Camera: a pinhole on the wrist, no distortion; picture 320 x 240 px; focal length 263.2 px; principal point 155.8 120.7 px. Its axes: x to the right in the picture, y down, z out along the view. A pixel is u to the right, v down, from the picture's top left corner.
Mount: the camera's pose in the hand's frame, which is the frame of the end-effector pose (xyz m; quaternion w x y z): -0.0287 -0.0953 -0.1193 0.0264 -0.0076 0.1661 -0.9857
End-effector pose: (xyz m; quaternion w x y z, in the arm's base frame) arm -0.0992 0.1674 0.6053 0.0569 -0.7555 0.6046 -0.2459
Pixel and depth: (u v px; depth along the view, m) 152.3 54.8 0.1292
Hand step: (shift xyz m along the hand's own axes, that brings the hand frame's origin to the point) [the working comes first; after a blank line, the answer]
In the camera's frame: -0.0017 -0.0323 0.1292

-0.0255 -0.1069 0.0134
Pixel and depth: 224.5 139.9 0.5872
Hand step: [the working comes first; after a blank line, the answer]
In the camera's frame: 0.1533 0.0428 0.5872

-0.1657 -0.3361 0.4223
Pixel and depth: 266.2 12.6 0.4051
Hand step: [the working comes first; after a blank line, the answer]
In the camera's frame: 0.1699 -0.1664 0.4051

-0.1970 -0.0801 0.3190
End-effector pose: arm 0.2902 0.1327 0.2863 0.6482 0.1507 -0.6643 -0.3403
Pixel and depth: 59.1 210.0 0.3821
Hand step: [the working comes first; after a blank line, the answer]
In the camera's frame: -0.1404 0.1296 0.3821

0.1270 -0.3349 0.1983
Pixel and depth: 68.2 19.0 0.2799
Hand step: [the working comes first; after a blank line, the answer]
In the camera's frame: -0.0932 -0.1082 0.2799

0.0656 -0.0797 0.1800
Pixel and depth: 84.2 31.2 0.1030
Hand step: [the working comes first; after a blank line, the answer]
In the camera's frame: -0.0280 -0.0350 0.1030

0.0000 -0.0944 -0.0107
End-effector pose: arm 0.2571 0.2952 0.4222 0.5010 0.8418 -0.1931 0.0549
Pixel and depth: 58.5 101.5 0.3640
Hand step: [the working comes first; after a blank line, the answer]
In the camera's frame: -0.1346 -0.0266 0.3640

0.1130 -0.1820 0.2324
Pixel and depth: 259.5 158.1 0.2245
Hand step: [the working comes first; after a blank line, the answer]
In the camera's frame: 0.0885 0.0319 0.2245

-0.1101 -0.2036 0.0829
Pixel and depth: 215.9 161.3 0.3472
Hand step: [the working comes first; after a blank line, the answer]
In the camera's frame: 0.0793 0.0536 0.3472

-0.0970 -0.2637 0.1916
